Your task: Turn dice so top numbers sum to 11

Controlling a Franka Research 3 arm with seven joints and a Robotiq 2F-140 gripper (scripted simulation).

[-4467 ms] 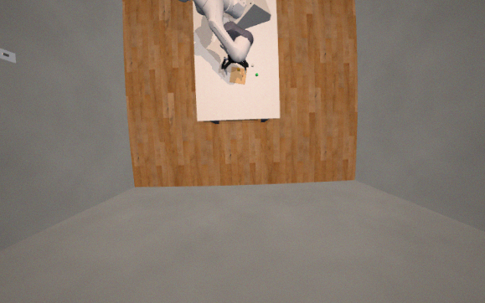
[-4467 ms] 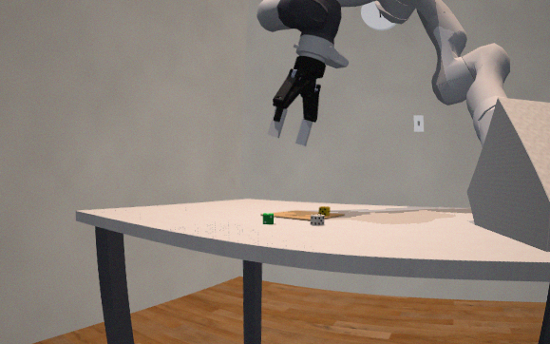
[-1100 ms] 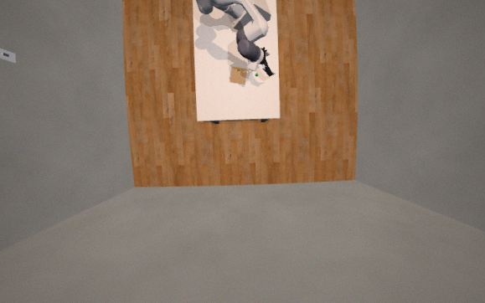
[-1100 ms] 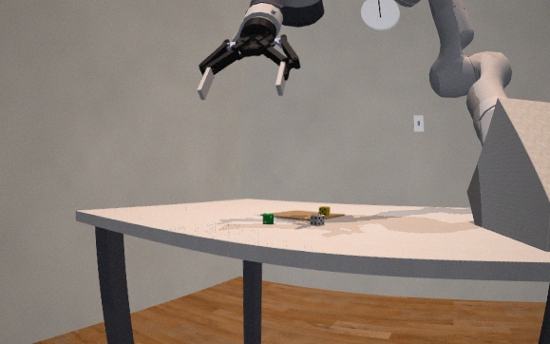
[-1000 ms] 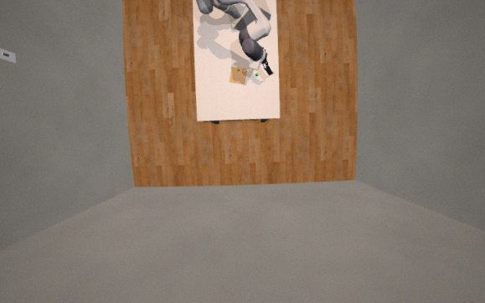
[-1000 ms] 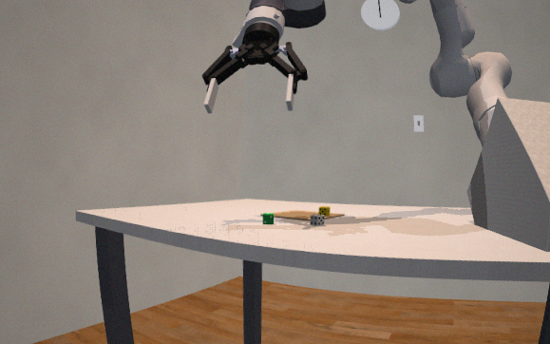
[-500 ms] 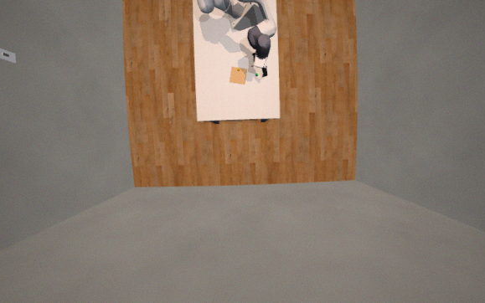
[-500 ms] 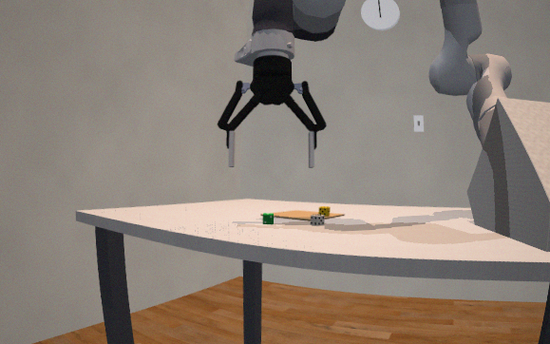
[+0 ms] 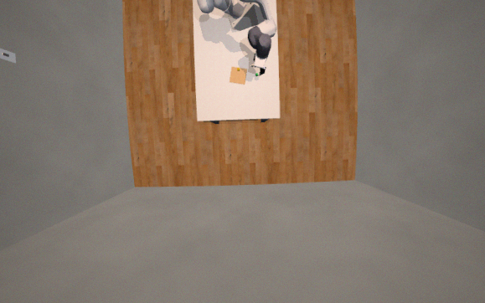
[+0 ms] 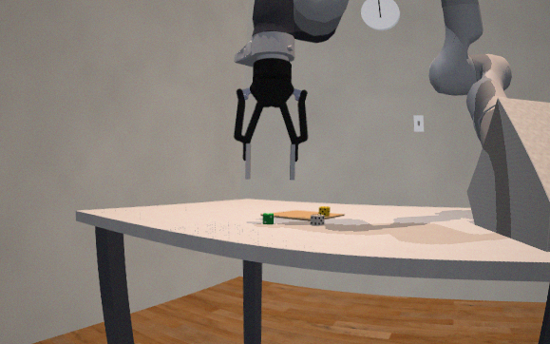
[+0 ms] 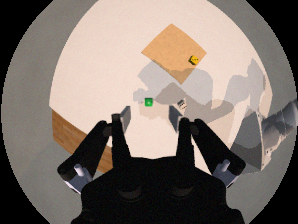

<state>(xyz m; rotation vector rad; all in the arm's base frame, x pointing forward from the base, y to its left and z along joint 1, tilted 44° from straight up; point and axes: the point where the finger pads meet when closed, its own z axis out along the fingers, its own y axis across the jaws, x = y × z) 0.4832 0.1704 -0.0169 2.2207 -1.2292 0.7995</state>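
Right now my hand is 100 mm above the green die. Round my hand: yellow die: 50 mm behind, 170 mm to the right, 100 mm below; white die: 80 mm behind, 40 mm to the right, 100 mm below; tan mat: 170 mm to the right, 110 mm below.
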